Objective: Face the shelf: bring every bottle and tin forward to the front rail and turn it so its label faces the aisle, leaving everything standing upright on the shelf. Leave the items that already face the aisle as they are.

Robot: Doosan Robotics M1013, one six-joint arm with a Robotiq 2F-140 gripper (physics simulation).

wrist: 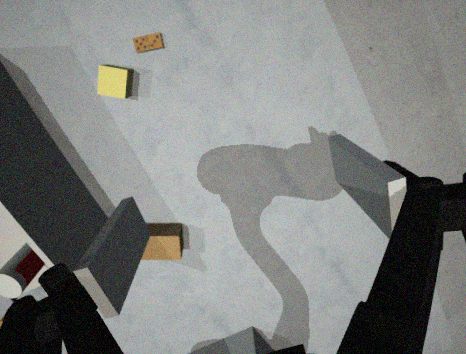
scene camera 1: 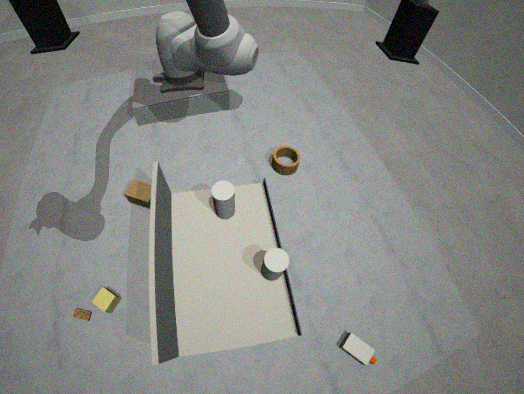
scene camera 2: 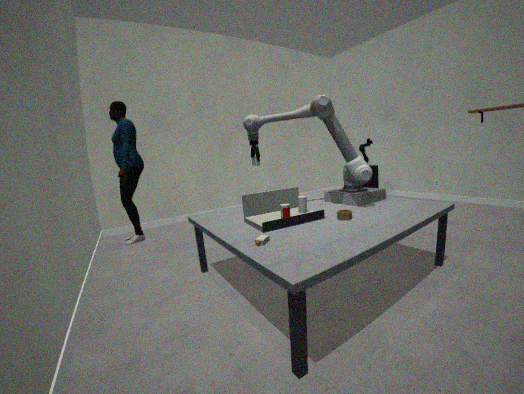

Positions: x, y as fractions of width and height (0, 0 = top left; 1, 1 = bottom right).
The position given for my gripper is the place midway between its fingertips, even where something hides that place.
Note:
My gripper (wrist: 0.50, 0.53) is open, with nothing in its grasp. The table carries a yellow block (wrist: 0.25, 0.23) and a brown box (wrist: 0.36, 0.69). I also see a shelf board (scene camera 1: 0.42, 0.77) and a back wall (scene camera 1: 0.31, 0.87).
The back wall shows as well in the wrist view (wrist: 0.12, 0.60) and in scene camera 2 (scene camera 2: 0.50, 0.52). Scene camera 2 misses the yellow block, which is hidden by the back wall. Scene camera 2 does not show the brown box, which is hidden by the back wall.

